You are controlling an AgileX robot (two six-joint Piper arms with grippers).
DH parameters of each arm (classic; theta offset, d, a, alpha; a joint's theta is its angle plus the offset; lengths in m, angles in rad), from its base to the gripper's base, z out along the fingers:
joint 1: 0 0.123 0 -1.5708
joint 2: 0.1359 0 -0.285 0
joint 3: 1.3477 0 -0.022 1.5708
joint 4: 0 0.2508 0 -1.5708
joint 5: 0 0 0.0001 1.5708
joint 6: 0 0.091 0 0
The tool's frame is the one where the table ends.
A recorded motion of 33 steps. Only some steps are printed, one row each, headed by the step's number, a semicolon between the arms.
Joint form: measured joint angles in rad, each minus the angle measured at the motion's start. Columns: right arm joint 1, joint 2, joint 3, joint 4, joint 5, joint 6; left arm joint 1, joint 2, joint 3, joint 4, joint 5, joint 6.
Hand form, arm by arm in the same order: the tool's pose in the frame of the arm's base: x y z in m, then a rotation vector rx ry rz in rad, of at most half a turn. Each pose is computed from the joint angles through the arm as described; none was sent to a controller.
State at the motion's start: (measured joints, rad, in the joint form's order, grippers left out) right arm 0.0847 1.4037 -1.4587 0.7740 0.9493 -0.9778; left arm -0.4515 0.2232 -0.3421 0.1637 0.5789 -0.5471
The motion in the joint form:
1: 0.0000 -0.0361 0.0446 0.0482 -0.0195 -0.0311; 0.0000 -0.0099 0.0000 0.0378 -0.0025 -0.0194
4: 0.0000 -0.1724 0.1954 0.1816 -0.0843 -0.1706; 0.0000 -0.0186 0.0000 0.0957 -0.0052 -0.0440
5: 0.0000 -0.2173 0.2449 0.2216 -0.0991 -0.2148; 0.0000 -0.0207 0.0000 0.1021 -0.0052 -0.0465
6: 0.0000 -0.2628 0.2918 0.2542 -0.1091 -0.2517; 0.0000 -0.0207 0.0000 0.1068 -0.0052 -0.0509
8: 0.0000 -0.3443 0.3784 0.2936 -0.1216 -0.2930; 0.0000 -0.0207 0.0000 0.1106 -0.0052 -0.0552
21: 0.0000 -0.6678 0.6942 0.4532 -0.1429 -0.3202; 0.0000 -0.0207 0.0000 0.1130 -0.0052 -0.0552
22: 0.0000 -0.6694 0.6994 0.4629 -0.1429 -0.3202; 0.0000 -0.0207 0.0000 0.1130 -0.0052 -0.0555
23: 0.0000 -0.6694 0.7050 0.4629 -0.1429 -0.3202; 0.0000 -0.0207 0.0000 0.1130 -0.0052 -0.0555
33: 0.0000 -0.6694 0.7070 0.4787 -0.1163 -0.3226; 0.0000 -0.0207 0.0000 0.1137 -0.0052 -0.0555
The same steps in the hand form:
1: 0.2814 0.0776 0.4206 -0.8668 1.8940 0.4676; 0.0560 -0.0161 0.2645 -0.0212 1.9473 -0.4626
4: 0.2464 0.0777 0.4211 -0.8640 1.7680 0.4747; 0.0560 -0.0130 0.2659 -0.0190 1.9236 -0.4240
5: 0.2347 0.0776 0.4196 -0.8651 1.7327 0.4752; 0.0558 -0.0126 0.2661 -0.0188 1.9201 -0.4200
6: 0.2226 0.0772 0.4180 -0.8673 1.7023 0.4743; 0.0559 -0.0124 0.2662 -0.0209 1.9192 -0.4181
8: 0.2014 0.0761 0.4115 -0.8654 1.6710 0.4756; 0.0560 -0.0123 0.2662 -0.0233 1.9185 -0.4171
21: 0.1225 0.0725 0.3773 -0.7664 1.5940 0.5798; 0.0560 -0.0121 0.2662 -0.0222 1.9178 -0.4147
22: 0.1222 0.0727 0.3764 -0.7596 1.5939 0.5897; 0.0560 -0.0121 0.2662 -0.0225 1.9179 -0.4149
23: 0.1224 0.0727 0.3747 -0.7589 1.5993 0.5919; 0.0560 -0.0121 0.2662 -0.0225 1.9179 -0.4149
33: 0.1205 0.0745 0.3744 -0.7719 1.5958 0.6241; 0.0560 -0.0121 0.2663 -0.0222 1.9177 -0.4142

